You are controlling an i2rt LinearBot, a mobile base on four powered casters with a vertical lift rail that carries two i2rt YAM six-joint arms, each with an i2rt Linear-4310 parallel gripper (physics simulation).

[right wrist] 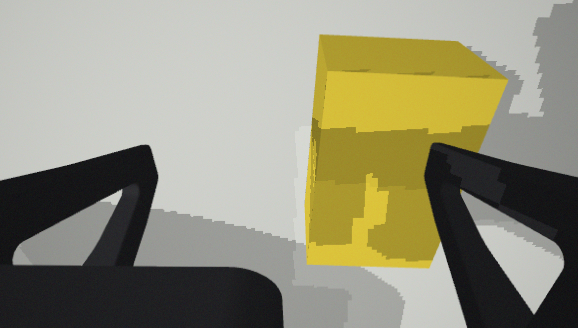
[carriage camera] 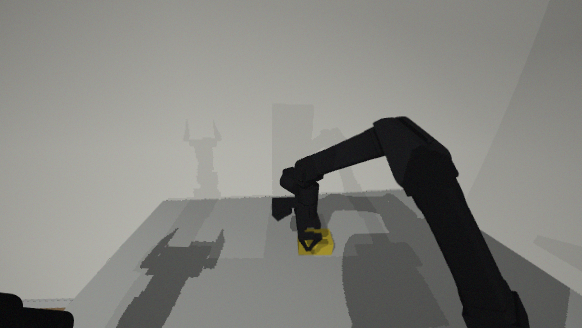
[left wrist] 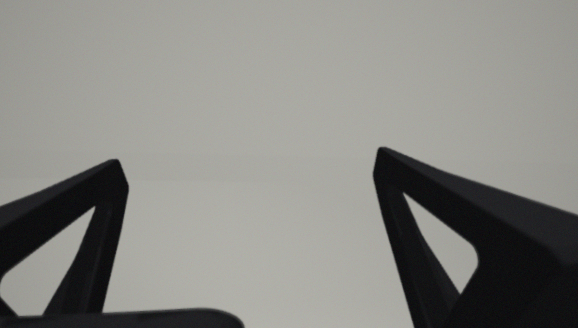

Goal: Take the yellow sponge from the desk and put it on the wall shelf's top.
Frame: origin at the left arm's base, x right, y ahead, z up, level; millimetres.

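Seen in the pictures: left gripper, between the fingertips: [left wrist: 251,166]; right gripper, between the fingertips: [right wrist: 289,160] [carriage camera: 305,238].
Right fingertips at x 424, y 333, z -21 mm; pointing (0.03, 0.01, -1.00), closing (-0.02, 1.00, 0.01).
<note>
A point is followed by its place in that frame.
The yellow sponge [carriage camera: 327,246] @(z -71, x 506, y 345 mm) [right wrist: 400,102] @(z -60, x 420, y 380 mm) lies on the pale grey desk [carriage camera: 240,292] @(z -114, x 227, y 221 mm) [right wrist: 225,95] @(z -114, x 442, y 295 mm). My right gripper [carriage camera: 310,245] @(z -21, x 424, y 333 mm) [right wrist: 289,160] @(z -21, x 424, y 333 mm) is open and points down at the sponge. In the right wrist view the sponge is right of the middle of the gap, and the right fingertip overlaps its right edge; the left fingertip is well clear of it. The exact height of the fingertips above the sponge is hard to tell. My left gripper [left wrist: 251,166] @(z 444, x 2, y 14 mm) is open and empty, facing a plain pale wall. The wall shelf does not show in these views.
A pale wall [carriage camera: 125,75] @(z 485, x -336, y 723 mm) rises behind the desk's back edge, with shadows of the arms and a tall block-shaped shadow on it. The right arm [carriage camera: 450,215] @(z 267, x 578, y 87 mm) reaches over the desk from the right. A dark robot part [carriage camera: 35,317] @(z 143, x 20, y 31 mm) shows at the lower left.
</note>
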